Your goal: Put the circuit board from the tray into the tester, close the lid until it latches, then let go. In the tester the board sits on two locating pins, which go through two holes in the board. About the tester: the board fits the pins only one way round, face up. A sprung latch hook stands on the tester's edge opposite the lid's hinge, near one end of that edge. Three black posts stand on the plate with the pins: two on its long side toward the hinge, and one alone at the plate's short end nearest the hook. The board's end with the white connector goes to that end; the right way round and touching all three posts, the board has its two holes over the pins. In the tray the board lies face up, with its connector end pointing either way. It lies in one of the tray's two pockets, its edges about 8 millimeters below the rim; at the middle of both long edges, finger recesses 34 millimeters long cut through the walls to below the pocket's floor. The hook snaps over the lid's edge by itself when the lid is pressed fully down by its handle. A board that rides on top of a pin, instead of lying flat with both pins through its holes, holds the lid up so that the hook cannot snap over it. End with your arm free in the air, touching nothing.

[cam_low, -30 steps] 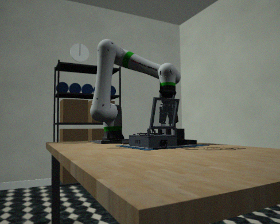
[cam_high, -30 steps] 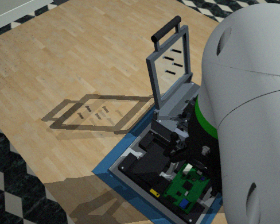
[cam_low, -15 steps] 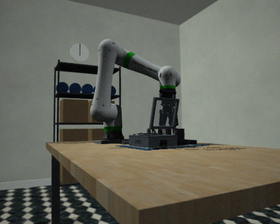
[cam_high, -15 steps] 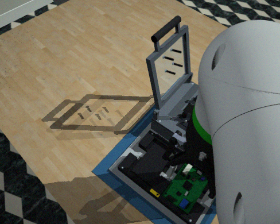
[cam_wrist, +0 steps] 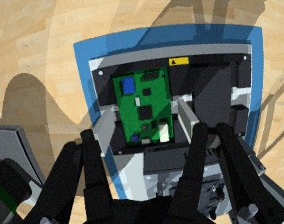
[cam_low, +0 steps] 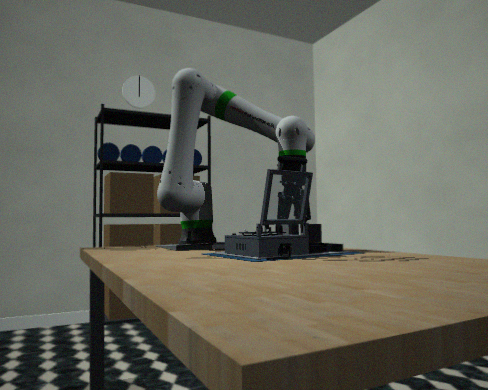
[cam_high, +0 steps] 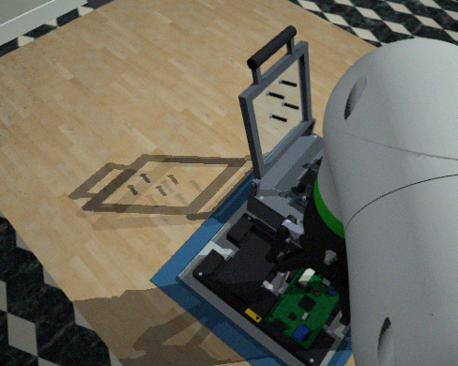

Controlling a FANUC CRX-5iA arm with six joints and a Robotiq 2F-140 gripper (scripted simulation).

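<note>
Right now my hand is 4 cm above the green circuit board. From my hand the other things lie so: tester lid: 21 cm ahead, 14 cm to the right, 13 cm above; tester: 11 cm ahead, 11 cm to the right, 6 cm above.
</note>
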